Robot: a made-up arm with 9 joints.
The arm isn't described. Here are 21 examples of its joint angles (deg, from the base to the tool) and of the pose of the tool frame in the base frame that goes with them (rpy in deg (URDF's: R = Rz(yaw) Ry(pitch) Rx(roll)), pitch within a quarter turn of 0, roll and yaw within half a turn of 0; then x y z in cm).
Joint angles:
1: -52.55 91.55 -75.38 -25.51 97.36 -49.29 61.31 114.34 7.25
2: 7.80 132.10 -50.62 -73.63 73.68 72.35 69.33 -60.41 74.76
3: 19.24 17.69 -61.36 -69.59 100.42 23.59 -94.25 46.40 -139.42
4: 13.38 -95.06 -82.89 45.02 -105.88 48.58 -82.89 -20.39 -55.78
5: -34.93 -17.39 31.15 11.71 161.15 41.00 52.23 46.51 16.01
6: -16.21 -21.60 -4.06 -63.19 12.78 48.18 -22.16 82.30 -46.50
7: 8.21 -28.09 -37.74 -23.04 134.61 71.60 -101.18 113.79 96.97
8: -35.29 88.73 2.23 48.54 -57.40 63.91 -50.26 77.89 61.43
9: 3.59 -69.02 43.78 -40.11 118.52 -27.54 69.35 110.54 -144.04
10: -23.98 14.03 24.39 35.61 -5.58 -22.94 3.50 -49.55 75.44
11: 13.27 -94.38 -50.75 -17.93 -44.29 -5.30 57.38 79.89 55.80
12: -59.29 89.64 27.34 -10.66 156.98 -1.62 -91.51 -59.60 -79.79
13: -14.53 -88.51 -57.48 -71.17 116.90 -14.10 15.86 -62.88 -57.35
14: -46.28 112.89 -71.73 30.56 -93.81 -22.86 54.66 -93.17 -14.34
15: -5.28 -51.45 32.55 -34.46 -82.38 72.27 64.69 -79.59 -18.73
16: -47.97 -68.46 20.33 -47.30 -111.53 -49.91 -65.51 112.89 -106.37
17: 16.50 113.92 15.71 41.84 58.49 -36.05 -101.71 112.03 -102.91
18: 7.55 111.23 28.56 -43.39 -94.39 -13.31 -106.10 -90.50 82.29
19: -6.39 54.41 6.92 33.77 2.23 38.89 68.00 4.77 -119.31
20: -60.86 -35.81 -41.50 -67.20 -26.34 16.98 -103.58 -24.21 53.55
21: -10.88 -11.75 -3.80 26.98 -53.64 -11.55 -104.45 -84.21 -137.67
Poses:
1: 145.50 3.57 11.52 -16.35 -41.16 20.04
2: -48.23 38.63 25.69 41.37 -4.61 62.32
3: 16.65 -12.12 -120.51 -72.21 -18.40 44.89
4: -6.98 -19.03 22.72 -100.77 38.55 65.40
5: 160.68 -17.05 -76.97 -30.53 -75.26 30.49
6: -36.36 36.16 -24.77 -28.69 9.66 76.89
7: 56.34 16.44 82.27 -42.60 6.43 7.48
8: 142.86 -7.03 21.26 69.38 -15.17 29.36
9: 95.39 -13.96 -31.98 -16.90 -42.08 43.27
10: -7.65 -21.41 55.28 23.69 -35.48 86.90
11: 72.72 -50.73 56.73 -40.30 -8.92 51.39
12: 145.44 29.65 -127.72 -15.33 45.65 -0.80
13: -37.78 -29.91 -0.56 -26.07 63.44 50.73
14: 81.91 52.85 11.69 45.46 20.31 -11.17
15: -172.99 -0.27 -159.91 -64.71 -31.19 70.67
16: 137.27 15.05 -149.94 -19.89 -22.80 72.23
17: -57.83 -11.65 -136.88 26.10 45.39 68.30
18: -12.41 1.83 157.55 -14.67 42.33 96.71
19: 35.51 -33.92 -49.34 20.16 -22.61 81.53
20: -79.76 69.77 -115.35 0.71 -13.03 55.08
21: 52.40 -8.37 90.10 -2.84 -61.13 78.14
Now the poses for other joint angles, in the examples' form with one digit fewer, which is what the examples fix.
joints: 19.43 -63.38 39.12 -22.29 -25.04 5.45 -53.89 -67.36 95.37
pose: -85.8 -50.2 19.0 -45.3 9.8 94.6
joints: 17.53 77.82 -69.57 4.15 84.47 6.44 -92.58 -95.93 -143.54
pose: 144.5 -33.3 -51.4 14.1 -43.7 16.4
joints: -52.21 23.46 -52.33 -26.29 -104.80 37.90 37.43 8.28 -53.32
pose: -105.0 54.9 -174.2 -17.5 -60.6 14.6
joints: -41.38 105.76 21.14 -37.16 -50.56 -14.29 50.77 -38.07 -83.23
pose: 102.0 -10.0 109.0 27.3 30.9 64.3
